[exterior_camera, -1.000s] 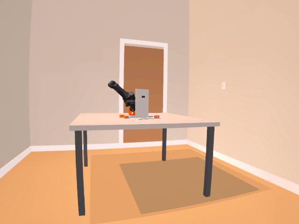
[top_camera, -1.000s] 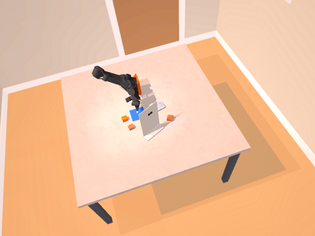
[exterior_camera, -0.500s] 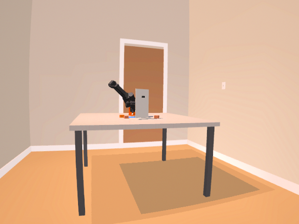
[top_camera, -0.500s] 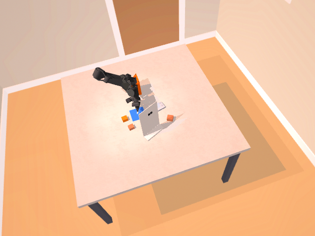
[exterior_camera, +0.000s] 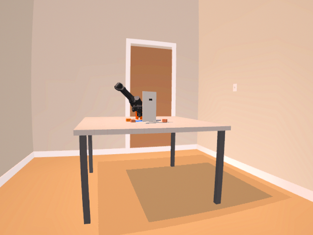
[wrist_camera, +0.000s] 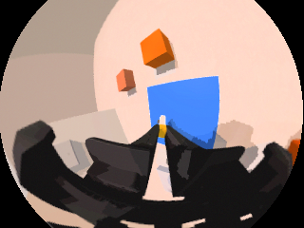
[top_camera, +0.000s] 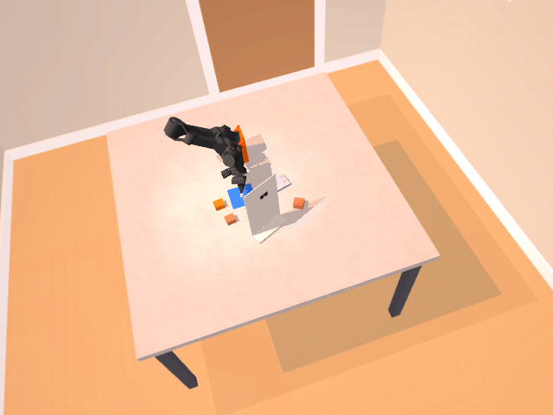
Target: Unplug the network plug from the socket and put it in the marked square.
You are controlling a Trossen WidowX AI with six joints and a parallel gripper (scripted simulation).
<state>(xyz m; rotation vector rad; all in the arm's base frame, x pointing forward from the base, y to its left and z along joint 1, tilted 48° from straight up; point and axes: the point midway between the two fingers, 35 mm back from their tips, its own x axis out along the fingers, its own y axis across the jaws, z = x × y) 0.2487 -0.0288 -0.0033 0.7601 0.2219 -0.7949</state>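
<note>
Right now my gripper tip is 1 cm past the blue marked square and 4 cm above it. Round my gripper tip: white upright panel 19 cm ahead, 9 cm to the left, 10 cm above; then plug right at my gripper tip; then flat grey piece 3 cm behind, 17 cm to the left, 3 cm below.
</note>
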